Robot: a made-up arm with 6 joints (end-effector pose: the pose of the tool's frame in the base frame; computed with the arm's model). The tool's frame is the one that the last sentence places.
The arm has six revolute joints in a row. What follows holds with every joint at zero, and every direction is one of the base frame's. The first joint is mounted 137 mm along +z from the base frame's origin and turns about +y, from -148.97 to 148.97 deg. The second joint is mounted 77 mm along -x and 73 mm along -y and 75 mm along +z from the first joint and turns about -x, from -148.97 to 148.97 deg. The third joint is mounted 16 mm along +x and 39 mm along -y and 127 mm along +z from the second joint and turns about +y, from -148.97 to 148.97 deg. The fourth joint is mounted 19 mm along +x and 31 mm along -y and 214 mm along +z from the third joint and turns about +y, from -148.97 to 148.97 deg. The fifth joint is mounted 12 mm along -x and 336 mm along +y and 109 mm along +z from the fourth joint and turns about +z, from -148.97 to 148.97 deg. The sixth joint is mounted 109 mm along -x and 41 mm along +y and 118 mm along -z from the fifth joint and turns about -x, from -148.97 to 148.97 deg. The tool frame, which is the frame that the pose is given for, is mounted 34 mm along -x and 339 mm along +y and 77 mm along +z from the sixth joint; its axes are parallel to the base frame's.
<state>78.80 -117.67 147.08 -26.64 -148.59 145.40</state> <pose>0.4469 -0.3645 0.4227 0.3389 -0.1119 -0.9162 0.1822</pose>
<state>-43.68 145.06 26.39 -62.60 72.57 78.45</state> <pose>0.0125 -0.2753 0.2070 0.8233 -0.2616 -0.3247 0.3851</pose>
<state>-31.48 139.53 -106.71 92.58 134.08 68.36</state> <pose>-0.3673 -0.2165 0.2008 0.5445 -0.5294 -0.6476 0.0619</pose>
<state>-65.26 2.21 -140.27 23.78 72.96 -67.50</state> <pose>0.0307 0.0735 -0.3666 -0.5154 -0.6611 0.4389 0.3236</pose>
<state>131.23 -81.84 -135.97 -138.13 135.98 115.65</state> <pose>0.5539 0.1071 0.3990 0.3525 0.1134 -0.4162 0.8304</pose>
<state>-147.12 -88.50 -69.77 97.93 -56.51 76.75</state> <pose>-0.0170 0.0376 -0.5241 -0.1550 -0.6898 0.0175 0.7070</pose>
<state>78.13 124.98 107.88 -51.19 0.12 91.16</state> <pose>-0.2676 -0.3046 0.3265 0.7362 -0.1812 -0.4208 0.4980</pose>
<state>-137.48 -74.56 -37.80 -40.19 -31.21 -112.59</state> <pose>0.1514 -0.1657 -0.4241 -0.2673 0.0315 -0.6863 0.6757</pose>
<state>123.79 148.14 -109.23 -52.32 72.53 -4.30</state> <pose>0.0073 -0.3543 0.0225 -0.5585 0.5001 -0.6430 0.1566</pose>
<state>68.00 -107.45 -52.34 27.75 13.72 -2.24</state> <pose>0.3535 -0.4876 0.7879 0.5911 0.1407 -0.5158 0.6040</pose>
